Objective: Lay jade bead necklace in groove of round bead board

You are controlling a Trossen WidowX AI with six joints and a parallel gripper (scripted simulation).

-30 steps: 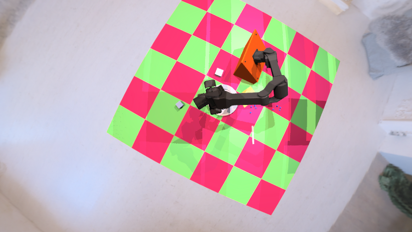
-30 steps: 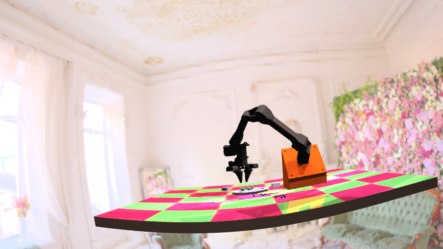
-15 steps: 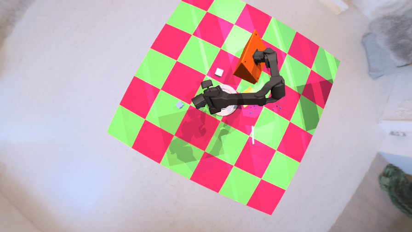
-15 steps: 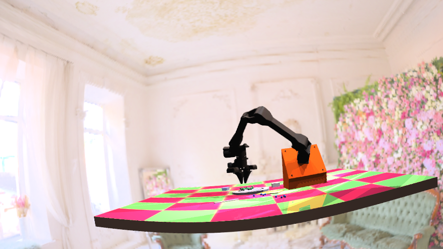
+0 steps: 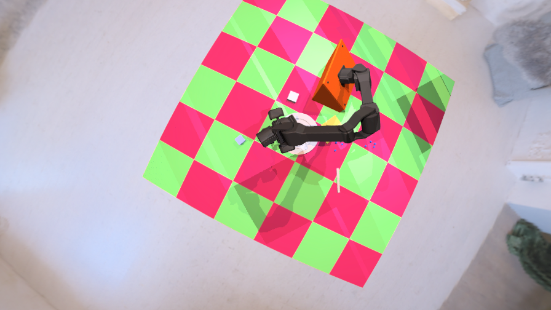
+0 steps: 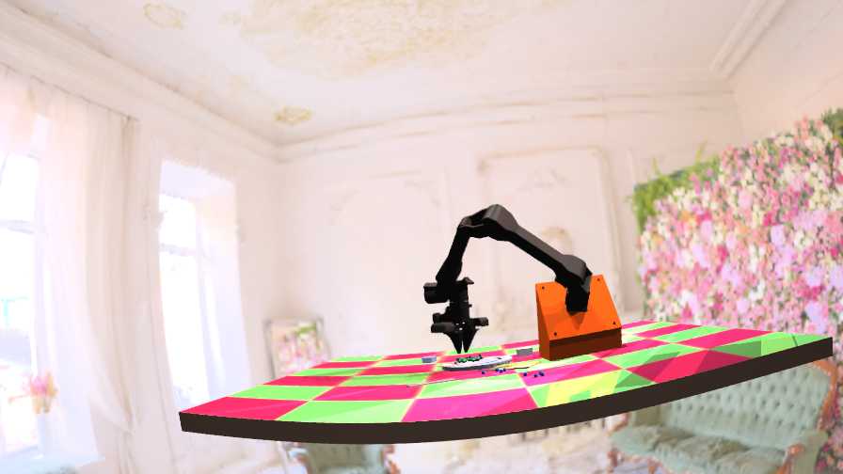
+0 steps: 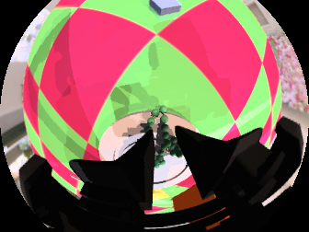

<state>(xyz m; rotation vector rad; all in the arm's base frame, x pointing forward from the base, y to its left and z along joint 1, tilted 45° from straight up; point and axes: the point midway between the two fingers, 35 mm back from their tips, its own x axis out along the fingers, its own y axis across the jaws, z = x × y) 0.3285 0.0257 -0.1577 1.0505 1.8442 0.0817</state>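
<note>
Right now my gripper tip is 5 cm past the round bead board, 7 cm to the right of it and 2 cm above it. From my gripper tip the other things lie so: pale blue cube 13 cm ahead, 14 cm to the right, 2 cm below; white cube 18 cm behind, 4 cm to the right, 2 cm below; yellow patch 16 cm behind, 20 cm to the left, 3 cm below.
</note>
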